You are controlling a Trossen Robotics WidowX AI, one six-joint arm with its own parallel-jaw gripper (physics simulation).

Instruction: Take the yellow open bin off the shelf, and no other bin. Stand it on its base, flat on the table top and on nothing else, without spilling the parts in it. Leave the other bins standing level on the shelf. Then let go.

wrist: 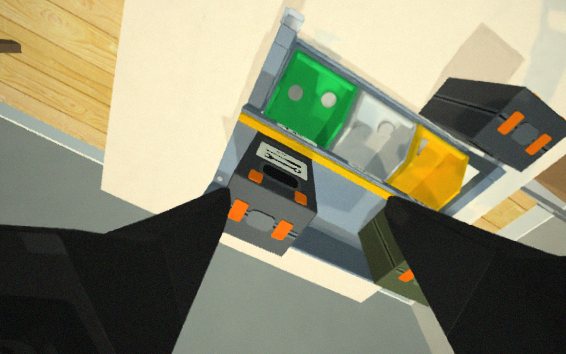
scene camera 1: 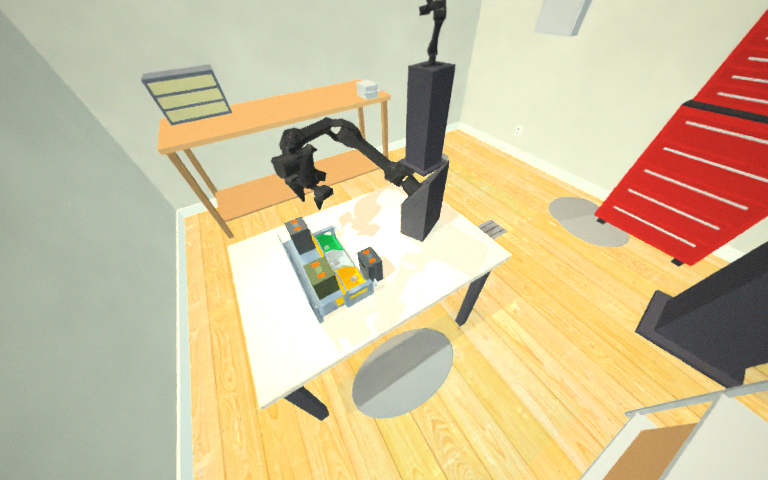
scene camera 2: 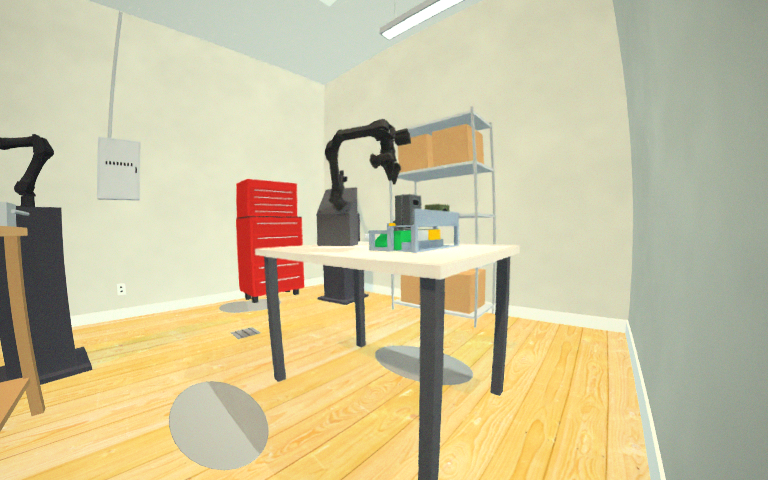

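Seen in the pictures: gripper, fingertip midpoint: (wrist: 308,200) (scene camera 1: 311,205) (scene camera 2: 392,182); arm's base at its link origin: (scene camera 1: 415,190) (scene camera 2: 340,205).
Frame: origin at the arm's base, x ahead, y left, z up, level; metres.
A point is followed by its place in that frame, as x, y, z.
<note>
The yellow open bin (scene camera 1: 352,277) (wrist: 435,172) sits on the lower level of the pale blue shelf (scene camera 1: 326,311) {0.576, 0.106, -0.219} (scene camera 2: 436,216) {0.589, -0.087, -0.088} (wrist: 345,195) {0.507, -0.043, -0.123}, at one end of a row. A clear grey bin (scene camera 1: 338,259) {0.403, -0.073, -0.215} (wrist: 370,150) {0.452, -0.002, -0.216} is beside it, and a green bin (scene camera 1: 330,242) {0.375, -0.184, -0.212} (scene camera 2: 401,239) {0.482, -0.197, -0.178} (wrist: 310,75) {0.375, -0.153, -0.216} is at the other end. Their contents are hard to make out. The shelf stands on the white table top (scene camera 1: 271,350) {0.795, 0.100, -0.225}. My gripper (scene camera 1: 310,202) {0.418, -0.149, 0.060} (scene camera 2: 385,171) {0.418, -0.149, 0.060} (wrist: 308,200) {0.418, -0.149, 0.060} is open and empty, well above the shelf, nearer its green-bin end and away from the yellow bin.
A dark grey case (scene camera 1: 300,237) {0.509, -0.121, -0.032} (scene camera 2: 404,211) {0.502, -0.205, -0.069} (wrist: 270,192) {0.464, -0.163, -0.003} and an olive case (scene camera 1: 320,279) {0.551, 0.104, -0.028} (wrist: 382,245) {0.532, 0.016, -0.066} stand on the shelf's upper deck, behind its yellow edge strip. Another dark case (scene camera 1: 370,264) {0.362, 0.123, -0.095} (wrist: 480,110) {0.336, 0.043, -0.117} stands on the table close beside the yellow bin.
</note>
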